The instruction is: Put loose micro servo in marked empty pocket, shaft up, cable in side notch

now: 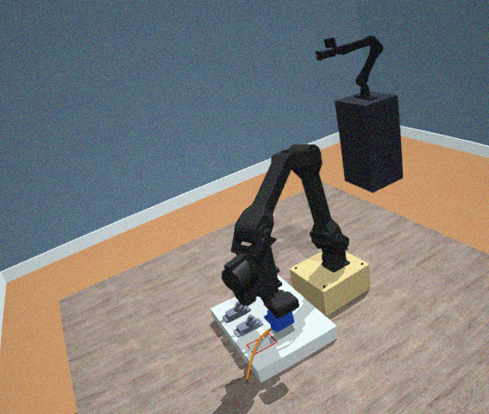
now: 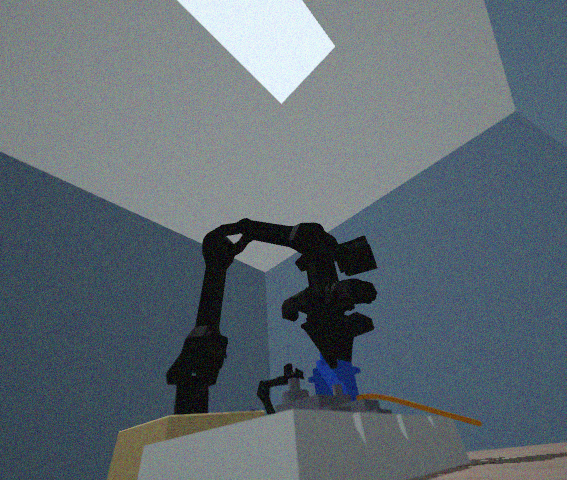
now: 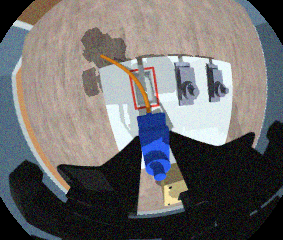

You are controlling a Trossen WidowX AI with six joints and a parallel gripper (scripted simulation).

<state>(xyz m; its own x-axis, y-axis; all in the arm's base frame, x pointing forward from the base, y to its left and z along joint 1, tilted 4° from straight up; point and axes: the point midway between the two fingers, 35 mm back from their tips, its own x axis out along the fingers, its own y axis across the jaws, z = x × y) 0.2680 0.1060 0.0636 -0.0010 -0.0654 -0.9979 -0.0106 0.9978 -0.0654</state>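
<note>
Now: the white deck 5 cm behind my gripper tip, 8 cm to the right of it and 10 cm below it.
</note>
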